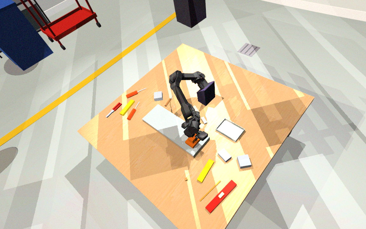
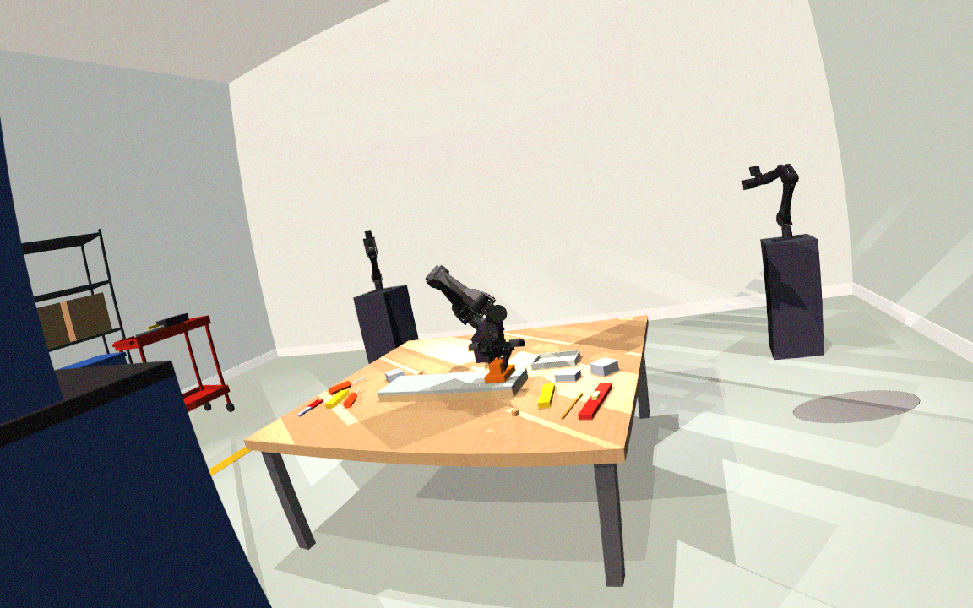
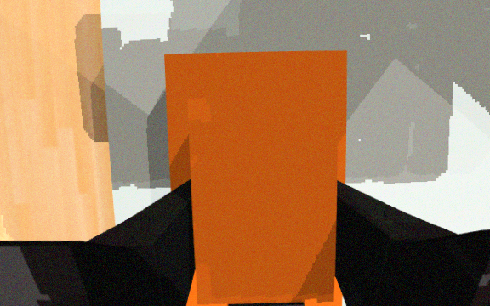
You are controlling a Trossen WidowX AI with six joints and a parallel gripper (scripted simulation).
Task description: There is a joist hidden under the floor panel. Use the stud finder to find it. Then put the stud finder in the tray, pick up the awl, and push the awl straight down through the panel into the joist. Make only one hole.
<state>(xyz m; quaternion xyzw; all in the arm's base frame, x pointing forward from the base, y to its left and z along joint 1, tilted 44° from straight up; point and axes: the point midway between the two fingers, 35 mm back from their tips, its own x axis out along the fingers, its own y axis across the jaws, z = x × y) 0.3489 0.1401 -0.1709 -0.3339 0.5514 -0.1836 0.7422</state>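
The white tray is 25 cm behind my gripper tip, 12 cm to the left of it and 5 cm below it. From my gripper tip the other things lie so: orange stud finder (2 cm behind, 2 cm above); red level (37 cm to the left, 14 cm ahead, 5 cm below); thin stick (30 cm to the left, 17 cm ahead, 6 cm below).
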